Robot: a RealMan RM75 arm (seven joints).
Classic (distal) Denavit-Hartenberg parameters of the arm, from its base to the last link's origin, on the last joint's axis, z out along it. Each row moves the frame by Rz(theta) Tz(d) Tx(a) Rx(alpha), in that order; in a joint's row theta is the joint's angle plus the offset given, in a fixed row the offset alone. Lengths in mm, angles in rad.
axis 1: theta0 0, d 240.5, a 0, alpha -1.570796
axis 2: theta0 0, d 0, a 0, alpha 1.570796
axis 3: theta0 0, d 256, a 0, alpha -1.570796
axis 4: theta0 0, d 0, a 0, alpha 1.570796
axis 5: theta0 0, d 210, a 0, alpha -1.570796
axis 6: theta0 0, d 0, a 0, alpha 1.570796
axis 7: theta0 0, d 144, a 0, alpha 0
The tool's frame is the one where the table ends.
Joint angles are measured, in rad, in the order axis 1, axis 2, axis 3, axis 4, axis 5, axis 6, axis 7. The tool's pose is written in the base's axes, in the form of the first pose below.
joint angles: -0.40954, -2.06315, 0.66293, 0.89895, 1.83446, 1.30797, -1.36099
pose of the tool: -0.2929 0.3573 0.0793 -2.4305 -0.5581 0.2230
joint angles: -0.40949, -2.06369, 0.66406, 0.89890, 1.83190, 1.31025, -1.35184
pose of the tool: -0.2923 0.3572 0.0790 -2.4284 -0.5546 0.2135
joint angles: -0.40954, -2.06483, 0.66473, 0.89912, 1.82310, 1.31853, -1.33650
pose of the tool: -0.2903 0.3568 0.0787 -2.4255 -0.5541 0.1942
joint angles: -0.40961, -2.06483, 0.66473, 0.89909, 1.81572, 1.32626, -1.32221
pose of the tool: -0.2889 0.3564 0.0789 -2.4219 -0.5526 0.1763
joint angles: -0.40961, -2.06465, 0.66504, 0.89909, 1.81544, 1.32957, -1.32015
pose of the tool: -0.2885 0.3562 0.0787 -2.4239 -0.5518 0.1736
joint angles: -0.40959, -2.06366, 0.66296, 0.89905, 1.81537, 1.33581, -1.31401
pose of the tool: -0.2883 0.3556 0.0791 -2.4240 -0.5492 0.1667
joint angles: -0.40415, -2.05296, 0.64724, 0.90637, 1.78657, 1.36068, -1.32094
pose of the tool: -0.2875 0.3541 0.0891 -2.4069 -0.5776 0.1470
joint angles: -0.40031, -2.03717, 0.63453, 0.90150, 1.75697, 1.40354, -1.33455
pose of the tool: -0.2860 0.3507 0.0972 -2.4160 -0.6141 0.1354
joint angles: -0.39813, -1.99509, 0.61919, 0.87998, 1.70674, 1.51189, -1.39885
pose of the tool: -0.2814 0.3424 0.1120 -2.4939 -0.6964 0.1518
